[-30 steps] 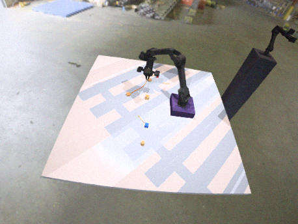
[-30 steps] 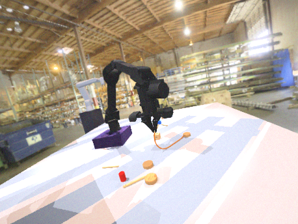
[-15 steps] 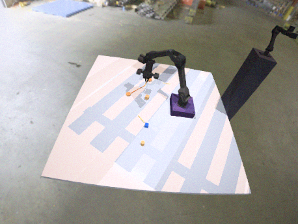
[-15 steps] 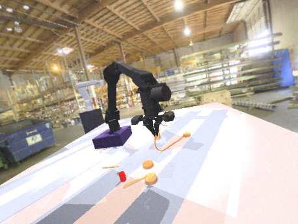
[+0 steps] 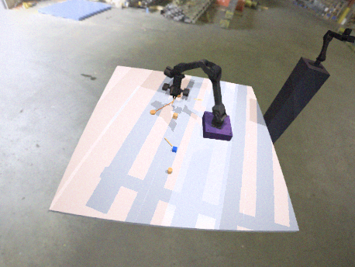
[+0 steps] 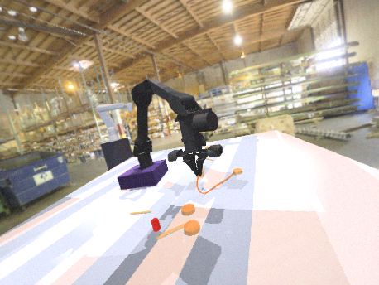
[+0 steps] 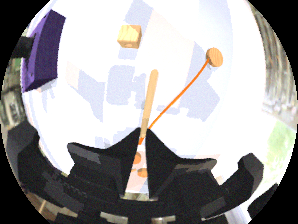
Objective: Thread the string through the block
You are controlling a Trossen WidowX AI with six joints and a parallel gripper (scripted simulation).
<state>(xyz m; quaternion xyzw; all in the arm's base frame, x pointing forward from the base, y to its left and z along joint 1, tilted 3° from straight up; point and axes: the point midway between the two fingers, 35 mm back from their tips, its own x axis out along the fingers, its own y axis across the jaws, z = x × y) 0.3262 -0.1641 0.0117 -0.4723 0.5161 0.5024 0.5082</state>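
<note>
The wooden block lies 40 mm behind my gripper tip, 130 mm to the left of it and 40 mm below it. Round my gripper tip: red peg 80 mm behind, 200 mm to the right, 40 mm below; then blue cube 90 mm behind, 410 mm to the left, 50 mm below; then round wooden button 120 mm ahead, 140 mm to the left, 50 mm below.
</note>
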